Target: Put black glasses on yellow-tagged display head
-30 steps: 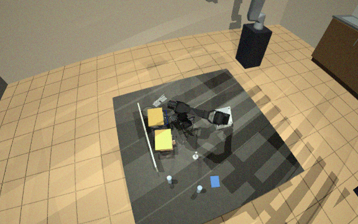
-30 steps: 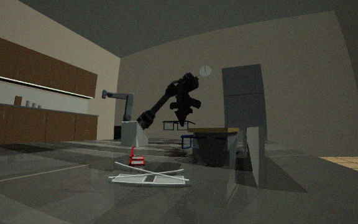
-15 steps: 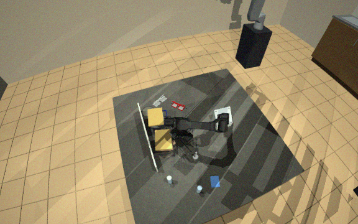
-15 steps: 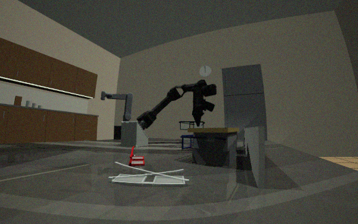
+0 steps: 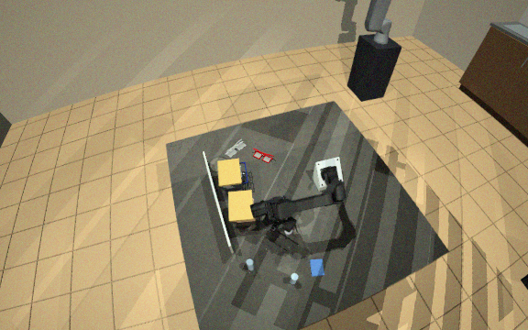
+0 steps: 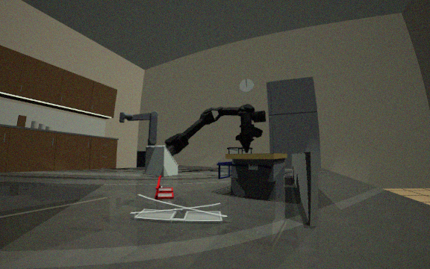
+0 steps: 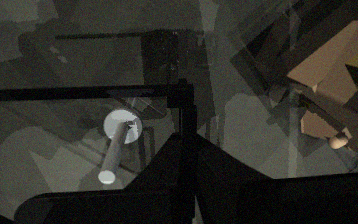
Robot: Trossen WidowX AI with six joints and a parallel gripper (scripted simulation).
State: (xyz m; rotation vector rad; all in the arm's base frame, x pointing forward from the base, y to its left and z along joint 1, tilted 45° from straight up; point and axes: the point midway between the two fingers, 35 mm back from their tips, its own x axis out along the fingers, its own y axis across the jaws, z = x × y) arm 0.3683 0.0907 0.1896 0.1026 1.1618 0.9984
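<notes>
Right now the peg is 90 mm below my gripper tip, 70 mm behind it and 10 mm to the left of it. Round my gripper tip: blue card 240 mm to the left, 130 mm behind, 110 mm below; thin white panel 260 mm to the right, 240 mm ahead, 60 mm below.
</notes>
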